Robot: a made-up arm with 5 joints. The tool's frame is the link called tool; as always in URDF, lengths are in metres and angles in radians. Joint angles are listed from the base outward.
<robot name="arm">
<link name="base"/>
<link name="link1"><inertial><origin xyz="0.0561 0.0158 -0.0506"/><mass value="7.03"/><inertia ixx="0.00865" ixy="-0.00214" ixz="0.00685" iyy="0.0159" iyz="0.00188" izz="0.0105"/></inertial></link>
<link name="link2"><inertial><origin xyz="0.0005 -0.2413 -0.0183"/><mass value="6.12"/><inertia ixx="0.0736" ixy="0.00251" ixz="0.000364" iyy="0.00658" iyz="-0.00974" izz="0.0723"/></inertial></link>
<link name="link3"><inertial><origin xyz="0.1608 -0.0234 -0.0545"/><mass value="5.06"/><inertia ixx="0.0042" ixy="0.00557" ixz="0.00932" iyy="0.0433" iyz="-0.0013" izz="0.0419"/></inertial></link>
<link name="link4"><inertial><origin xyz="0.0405 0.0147 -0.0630"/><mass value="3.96"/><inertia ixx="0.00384" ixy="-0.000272" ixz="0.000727" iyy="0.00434" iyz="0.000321" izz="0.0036"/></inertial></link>
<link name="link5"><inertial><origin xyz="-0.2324 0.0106 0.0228"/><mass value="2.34"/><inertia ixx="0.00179" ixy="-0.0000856" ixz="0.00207" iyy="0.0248" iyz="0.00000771" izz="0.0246"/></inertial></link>
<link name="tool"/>
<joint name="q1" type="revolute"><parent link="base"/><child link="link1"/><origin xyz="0 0 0.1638"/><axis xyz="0 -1 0"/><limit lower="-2.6" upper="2.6"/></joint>
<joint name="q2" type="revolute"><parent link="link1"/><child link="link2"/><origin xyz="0.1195 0.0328 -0.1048"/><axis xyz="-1 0 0"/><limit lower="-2.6" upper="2.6"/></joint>
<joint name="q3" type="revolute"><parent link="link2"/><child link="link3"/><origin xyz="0.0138 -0.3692 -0.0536"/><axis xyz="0 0 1"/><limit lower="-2.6" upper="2.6"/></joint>
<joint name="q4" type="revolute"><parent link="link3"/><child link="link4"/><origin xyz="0.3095 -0.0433 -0.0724"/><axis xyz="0 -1 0"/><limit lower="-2.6" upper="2.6"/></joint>
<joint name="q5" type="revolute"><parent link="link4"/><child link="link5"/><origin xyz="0.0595 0.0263 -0.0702"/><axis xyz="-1 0 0"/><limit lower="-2.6" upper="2.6"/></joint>
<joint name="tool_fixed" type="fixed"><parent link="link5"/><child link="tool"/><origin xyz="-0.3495 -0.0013 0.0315"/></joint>
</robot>
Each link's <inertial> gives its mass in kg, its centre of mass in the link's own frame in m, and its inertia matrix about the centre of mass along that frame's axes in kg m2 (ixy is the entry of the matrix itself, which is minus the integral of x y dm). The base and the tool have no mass. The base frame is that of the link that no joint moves.
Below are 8 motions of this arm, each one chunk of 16 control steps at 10 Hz.
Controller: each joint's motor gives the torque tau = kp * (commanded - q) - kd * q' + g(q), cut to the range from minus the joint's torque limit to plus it. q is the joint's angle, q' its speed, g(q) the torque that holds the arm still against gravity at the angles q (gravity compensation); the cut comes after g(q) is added. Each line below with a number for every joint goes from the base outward.
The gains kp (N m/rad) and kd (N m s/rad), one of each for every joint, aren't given. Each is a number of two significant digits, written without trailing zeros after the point. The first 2 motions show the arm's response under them.
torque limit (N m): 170 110 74 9.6 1.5
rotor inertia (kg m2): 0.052 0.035 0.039 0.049 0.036
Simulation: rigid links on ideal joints. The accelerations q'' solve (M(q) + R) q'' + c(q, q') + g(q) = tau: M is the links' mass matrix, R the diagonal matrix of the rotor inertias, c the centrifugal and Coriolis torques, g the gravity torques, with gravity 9.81 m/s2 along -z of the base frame. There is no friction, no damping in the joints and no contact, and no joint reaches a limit. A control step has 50 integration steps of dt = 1/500 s. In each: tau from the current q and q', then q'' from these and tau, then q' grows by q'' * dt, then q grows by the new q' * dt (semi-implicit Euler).
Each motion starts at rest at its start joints. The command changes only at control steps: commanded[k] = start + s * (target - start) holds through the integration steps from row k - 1 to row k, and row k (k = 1, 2, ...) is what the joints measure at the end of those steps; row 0 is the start. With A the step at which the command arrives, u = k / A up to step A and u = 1 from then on. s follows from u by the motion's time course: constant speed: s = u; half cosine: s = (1 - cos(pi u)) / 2; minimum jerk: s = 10 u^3 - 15 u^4 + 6 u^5; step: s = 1 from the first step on.
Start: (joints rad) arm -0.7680 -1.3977 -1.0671 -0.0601 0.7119
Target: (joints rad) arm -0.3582 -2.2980 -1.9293 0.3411 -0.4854
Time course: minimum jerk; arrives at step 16
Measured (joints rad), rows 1 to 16:
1: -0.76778 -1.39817 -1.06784 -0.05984 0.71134
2: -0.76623 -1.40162 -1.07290 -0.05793 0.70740
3: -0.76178 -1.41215 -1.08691 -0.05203 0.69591
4: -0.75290 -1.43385 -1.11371 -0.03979 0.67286
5: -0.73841 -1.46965 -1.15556 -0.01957 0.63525
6: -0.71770 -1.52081 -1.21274 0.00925 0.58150
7: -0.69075 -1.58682 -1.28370 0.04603 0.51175
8: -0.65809 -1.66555 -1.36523 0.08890 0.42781
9: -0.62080 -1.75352 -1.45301 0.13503 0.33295
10: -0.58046 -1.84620 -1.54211 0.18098 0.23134
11: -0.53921 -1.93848 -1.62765 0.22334 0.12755
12: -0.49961 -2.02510 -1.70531 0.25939 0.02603
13: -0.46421 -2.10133 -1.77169 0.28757 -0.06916
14: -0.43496 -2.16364 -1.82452 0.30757 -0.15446
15: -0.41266 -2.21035 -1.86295 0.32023 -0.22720
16: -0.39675 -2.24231 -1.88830 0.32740 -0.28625
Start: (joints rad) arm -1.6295 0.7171 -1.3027 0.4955 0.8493
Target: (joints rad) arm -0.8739 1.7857 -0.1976 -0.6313 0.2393
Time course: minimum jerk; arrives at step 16
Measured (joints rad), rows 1 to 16:
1: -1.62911 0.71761 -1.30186 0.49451 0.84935
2: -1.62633 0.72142 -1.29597 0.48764 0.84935
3: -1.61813 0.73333 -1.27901 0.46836 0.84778
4: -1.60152 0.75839 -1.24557 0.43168 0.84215
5: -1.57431 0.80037 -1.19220 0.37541 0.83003
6: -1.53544 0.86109 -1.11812 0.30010 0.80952
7: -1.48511 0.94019 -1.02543 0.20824 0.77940
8: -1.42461 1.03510 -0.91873 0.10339 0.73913
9: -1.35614 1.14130 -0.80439 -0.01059 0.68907
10: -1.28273 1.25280 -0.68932 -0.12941 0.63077
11: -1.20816 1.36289 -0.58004 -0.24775 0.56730
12: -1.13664 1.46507 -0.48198 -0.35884 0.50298
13: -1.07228 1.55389 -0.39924 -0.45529 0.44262
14: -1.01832 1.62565 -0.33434 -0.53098 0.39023
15: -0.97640 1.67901 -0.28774 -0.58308 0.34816
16: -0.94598 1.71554 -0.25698 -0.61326 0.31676
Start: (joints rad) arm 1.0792 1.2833 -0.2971 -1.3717 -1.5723
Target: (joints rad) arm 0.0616 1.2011 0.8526 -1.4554 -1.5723
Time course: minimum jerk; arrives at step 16
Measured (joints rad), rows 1 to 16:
1: 1.07881 1.28330 -0.29640 -1.37173 -1.57249
2: 1.07585 1.28324 -0.29128 -1.37201 -1.57365
3: 1.06626 1.28281 -0.27581 -1.37303 -1.57621
4: 1.04553 1.28154 -0.24418 -1.37539 -1.57981
5: 1.00998 1.27905 -0.19247 -1.37954 -1.58353
6: 0.95757 1.27504 -0.11937 -1.38573 -1.58628
7: 0.88821 1.26943 -0.02628 -1.39391 -1.58716
8: 0.80383 1.26228 0.08300 -1.40367 -1.58568
9: 0.70815 1.25383 0.20284 -1.41430 -1.58187
10: 0.60632 1.24456 0.32643 -1.42492 -1.57624
11: 0.50423 1.23508 0.44653 -1.43468 -1.56962
12: 0.40781 1.22610 0.55624 -1.44293 -1.56295
13: 0.32222 1.21824 0.64973 -1.44931 -1.55704
14: 0.25114 1.21194 0.72308 -1.45372 -1.55246
15: 0.19619 1.20735 0.77506 -1.45629 -1.54958
16: 0.15646 1.20438 0.80794 -1.45736 -1.54865

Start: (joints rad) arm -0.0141 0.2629 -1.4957 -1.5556 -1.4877
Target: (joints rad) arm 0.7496 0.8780 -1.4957 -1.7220 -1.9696
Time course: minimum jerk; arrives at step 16
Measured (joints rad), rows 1 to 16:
1: -0.01369 0.26319 -1.49571 -1.55557 -1.48783
2: -0.01078 0.26536 -1.49577 -1.55555 -1.48887
3: -0.00221 0.27221 -1.49584 -1.55636 -1.49236
4: 0.01510 0.28661 -1.49578 -1.55930 -1.50000
5: 0.04344 0.31072 -1.49536 -1.56554 -1.51313
6: 0.08385 0.34554 -1.49440 -1.57576 -1.53248
7: 0.13598 0.39076 -1.49284 -1.59004 -1.55815
8: 0.19816 0.44492 -1.49087 -1.60787 -1.58970
9: 0.26767 0.50552 -1.48890 -1.62828 -1.62624
10: 0.34106 0.56935 -1.48741 -1.64992 -1.66647
11: 0.41456 0.63281 -1.48682 -1.67119 -1.70881
12: 0.48441 0.69228 -1.48737 -1.69052 -1.75137
13: 0.54722 0.74455 -1.48899 -1.70656 -1.79215
14: 0.60034 0.78723 -1.49134 -1.71842 -1.82921
15: 0.64229 0.81921 -1.49386 -1.72583 -1.86099
16: 0.67333 0.84107 -1.49595 -1.72916 -1.88673

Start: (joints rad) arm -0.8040 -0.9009 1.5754 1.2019 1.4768
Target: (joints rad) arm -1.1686 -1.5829 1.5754 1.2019 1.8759
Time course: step
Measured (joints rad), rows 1 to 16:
1: -0.88736 -1.09583 1.55806 1.14815 1.50602
2: -0.96942 -1.25174 1.56956 1.17550 1.58780
3: -1.02817 -1.35798 1.57774 1.19893 1.66081
4: -1.06920 -1.43013 1.58049 1.21000 1.71643
5: -1.09796 -1.47910 1.58058 1.21318 1.75754
6: -1.11827 -1.51235 1.57975 1.21261 1.78778
7: -1.13269 -1.53493 1.57876 1.21071 1.81007
8: -1.14296 -1.55027 1.57790 1.20864 1.82657
9: -1.15028 -1.56070 1.57722 1.20684 1.83882
10: -1.15551 -1.56780 1.57670 1.20542 1.84797
11: -1.15925 -1.57262 1.57633 1.20437 1.85482
12: -1.16192 -1.57590 1.57606 1.20361 1.85996
13: -1.16383 -1.57814 1.57587 1.20308 1.86383
14: -1.16519 -1.57966 1.57573 1.20271 1.86675
15: -1.16617 -1.58069 1.57564 1.20245 1.86896
16: -1.16686 -1.58140 1.57557 1.20228 1.87063

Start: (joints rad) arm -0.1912 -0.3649 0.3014 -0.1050 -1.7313
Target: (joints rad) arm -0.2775 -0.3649 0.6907 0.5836 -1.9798
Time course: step
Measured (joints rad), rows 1 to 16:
1: -0.21322 -0.35722 0.42475 0.10486 -1.74067
2: -0.23094 -0.36243 0.53274 0.32957 -1.79562
3: -0.24333 -0.36548 0.59934 0.46079 -1.85139
4: -0.25252 -0.36659 0.63845 0.52656 -1.89110
5: -0.25953 -0.36678 0.66097 0.55739 -1.91729
6: -0.26477 -0.36659 0.67382 0.57135 -1.93466
7: -0.26859 -0.36629 0.68113 0.57760 -1.94655
8: -0.27130 -0.36598 0.68528 0.58044 -1.95495
9: -0.27321 -0.36572 0.68763 0.58179 -1.96107
10: -0.27453 -0.36551 0.68897 0.58249 -1.96561
11: -0.27545 -0.36535 0.68972 0.58288 -1.96901
12: -0.27608 -0.36522 0.69015 0.58312 -1.97159
13: -0.27652 -0.36513 0.69039 0.58327 -1.97354
14: -0.27682 -0.36507 0.69053 0.58337 -1.97503
15: -0.27703 -0.36502 0.69060 0.58344 -1.97616
16: -0.27717 -0.36498 0.69065 0.58349 -1.97702

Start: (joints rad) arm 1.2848 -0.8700 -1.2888 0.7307 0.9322
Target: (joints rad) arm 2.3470 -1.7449 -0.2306 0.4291 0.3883
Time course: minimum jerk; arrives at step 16
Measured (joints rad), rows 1 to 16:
1: 1.28505 -0.87044 -1.28832 0.73072 0.93196
2: 1.28714 -0.87368 -1.28466 0.73050 0.93024
3: 1.29456 -0.88375 -1.27291 0.72851 0.92528
4: 1.31177 -0.90479 -1.24762 0.72264 0.91536
5: 1.34287 -0.93990 -1.20458 0.71127 0.89928
6: 1.39059 -0.99051 -1.14185 0.69385 0.87662
7: 1.45588 -1.05613 -1.06005 0.67091 0.84769
8: 1.53804 -1.13440 -0.96209 0.64383 0.81330
9: 1.63486 -1.22137 -0.85261 0.61449 0.77459
10: 1.74265 -1.31206 -0.73737 0.58495 0.73288
11: 1.85616 -1.40118 -0.62270 0.55696 0.68977
12: 1.96866 -1.48389 -0.51506 0.53165 0.64712
13: 2.07269 -1.55621 -0.42057 0.50952 0.60697
14: 2.16147 -1.61532 -0.34423 0.49071 0.57106
15: 2.23057 -1.65990 -0.28890 0.47537 0.54038
16: 2.27912 -1.69071 -0.25406 0.46340 0.51470

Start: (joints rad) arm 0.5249 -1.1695 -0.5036 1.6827 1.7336
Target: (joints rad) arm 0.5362 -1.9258 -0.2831 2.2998 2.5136
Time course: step
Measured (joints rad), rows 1 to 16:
1: 0.51767 -1.32687 -0.46314 1.97768 1.86022
2: 0.51319 -1.52668 -0.40537 2.12683 2.03132
3: 0.51697 -1.66524 -0.36127 2.16972 2.14290
4: 0.52549 -1.75613 -0.32895 2.19945 2.22165
5: 0.53399 -1.81528 -0.30653 2.22651 2.28182
6: 0.53995 -1.85381 -0.29259 2.24854 2.32923
7: 0.54296 -1.87890 -0.28509 2.26486 2.36726
8: 0.54370 -1.89521 -0.28182 2.27641 2.39811
9: 0.54310 -1.90580 -0.28092 2.28441 2.42315
10: 0.54189 -1.91268 -0.28113 2.28987 2.44335
11: 0.54056 -1.91715 -0.28170 2.29352 2.45944
12: 0.53936 -1.92007 -0.28227 2.29591 2.47209
13: 0.53840 -1.92199 -0.28271 2.29744 2.48193
14: 0.53769 -1.92325 -0.28299 2.29839 2.48951
15: 0.53718 -1.92409 -0.28314 2.29897 2.49530
16: 0.53684 -1.92465 -0.28321 2.29931 2.49970

